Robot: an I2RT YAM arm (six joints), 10 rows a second.
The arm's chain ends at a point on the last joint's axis. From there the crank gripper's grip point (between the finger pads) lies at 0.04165 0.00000 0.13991 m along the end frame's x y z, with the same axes.
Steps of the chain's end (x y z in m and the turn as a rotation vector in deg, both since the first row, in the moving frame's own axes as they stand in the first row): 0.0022 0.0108 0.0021 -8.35 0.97 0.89; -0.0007 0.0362 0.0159 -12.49 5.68 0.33; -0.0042 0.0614 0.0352 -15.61 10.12 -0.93; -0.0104 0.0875 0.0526 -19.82 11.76 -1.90
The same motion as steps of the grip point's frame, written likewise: 0.0044 0.0317 -0.0002 -8.35 0.97 0.89; 0.0127 0.0662 0.0078 -12.49 5.68 0.33; 0.0197 0.0970 0.0208 -15.61 10.12 -0.93; 0.0174 0.1313 0.0334 -19.82 11.76 -1.90
